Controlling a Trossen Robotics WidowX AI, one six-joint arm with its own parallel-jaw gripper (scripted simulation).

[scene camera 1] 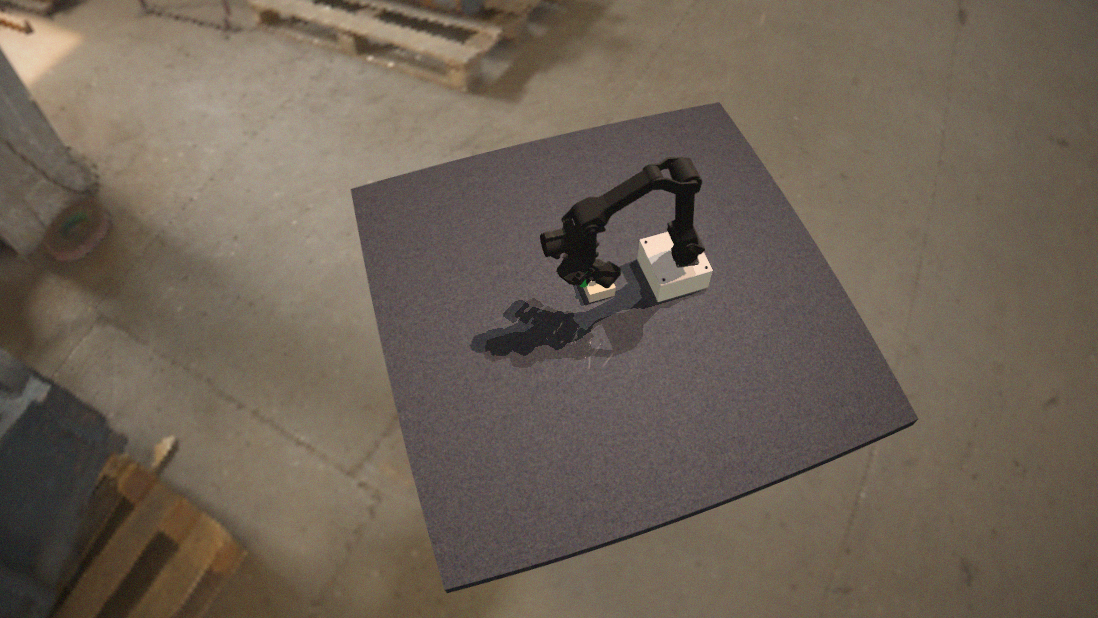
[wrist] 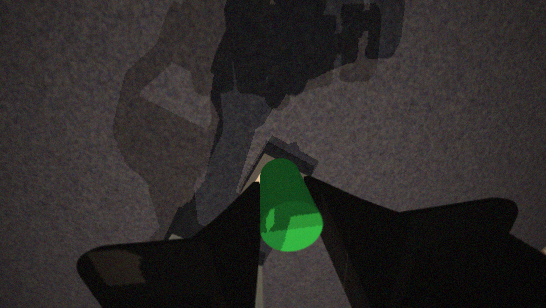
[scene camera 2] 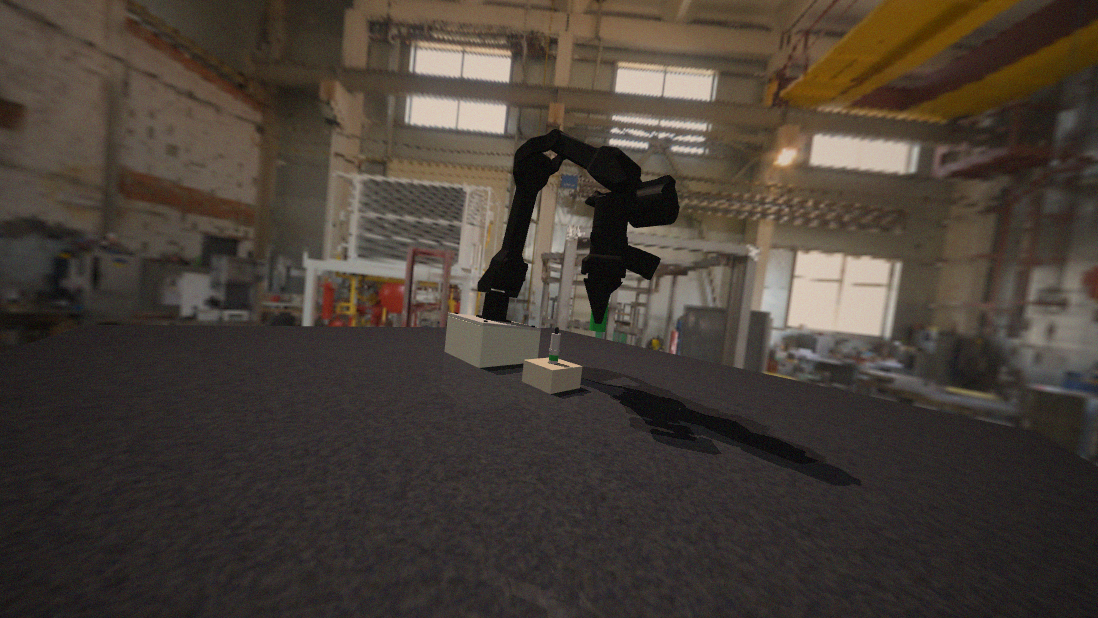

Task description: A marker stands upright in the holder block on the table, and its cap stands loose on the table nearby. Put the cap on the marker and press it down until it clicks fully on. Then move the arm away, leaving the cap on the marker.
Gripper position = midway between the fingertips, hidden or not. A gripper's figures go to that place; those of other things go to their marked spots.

Scene:
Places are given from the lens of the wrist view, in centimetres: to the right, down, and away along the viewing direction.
my gripper point(wrist: 282, 185): 1, 2, 11
green cap point(wrist: 289, 219): 1, 3, 7

